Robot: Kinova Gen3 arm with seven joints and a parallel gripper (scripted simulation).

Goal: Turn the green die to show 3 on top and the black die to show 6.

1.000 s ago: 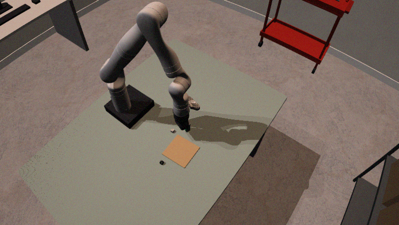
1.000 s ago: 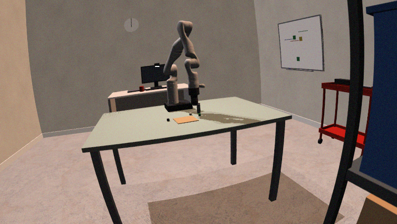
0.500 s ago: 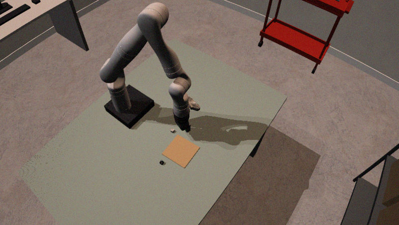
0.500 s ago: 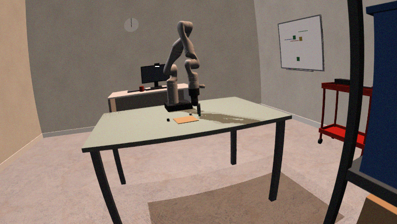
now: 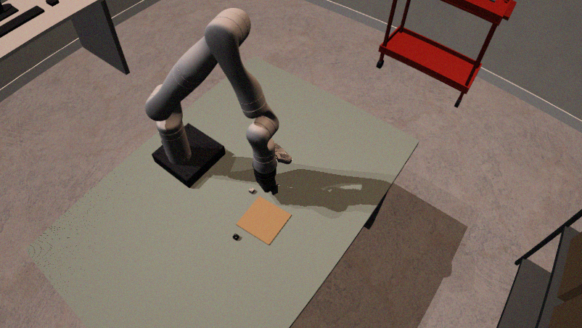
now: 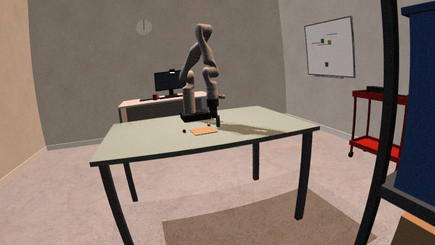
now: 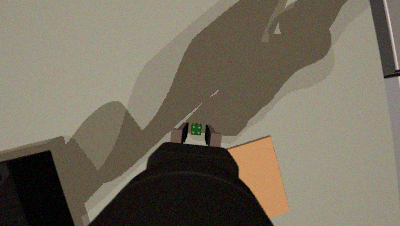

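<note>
Now: hand 20 mm above the green die. Also, from my hand: white die: 60 mm behind, 40 mm to the right, 20 mm below; black die: 230 mm to the right, 20 mm below; orange mat: 40 mm ahead, 120 mm to the right, 20 mm below.
</note>
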